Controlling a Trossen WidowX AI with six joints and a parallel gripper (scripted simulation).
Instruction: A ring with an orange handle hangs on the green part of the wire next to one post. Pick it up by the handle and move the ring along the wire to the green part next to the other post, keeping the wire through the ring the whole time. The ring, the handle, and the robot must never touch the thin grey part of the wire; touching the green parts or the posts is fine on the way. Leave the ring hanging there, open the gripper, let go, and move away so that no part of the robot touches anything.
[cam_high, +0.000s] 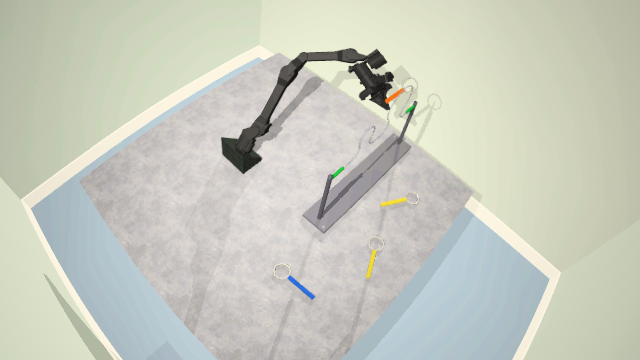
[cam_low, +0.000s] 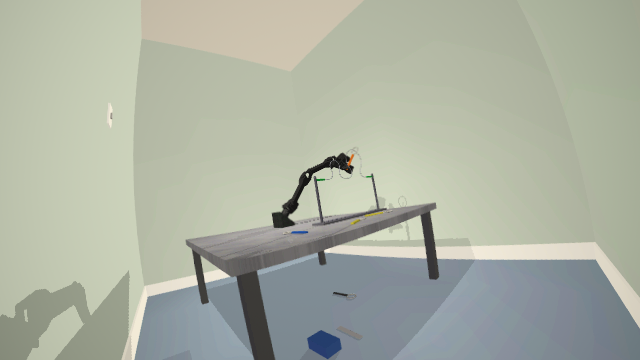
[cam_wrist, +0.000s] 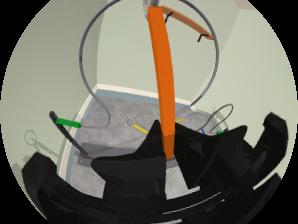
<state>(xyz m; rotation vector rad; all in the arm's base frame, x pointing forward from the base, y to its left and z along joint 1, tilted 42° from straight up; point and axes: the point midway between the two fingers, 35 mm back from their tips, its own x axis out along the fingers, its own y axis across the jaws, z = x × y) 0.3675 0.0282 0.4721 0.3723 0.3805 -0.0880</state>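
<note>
My gripper tip is 10 mm short of the orange-handled ring, 30 mm to the right of it and 80 mm below it. Also, from my gripper tip: blue-handled ring 50 mm ahead, 630 mm to the right, 340 mm below; then blue box 220 mm ahead, 710 mm to the right, 820 mm below.
</note>
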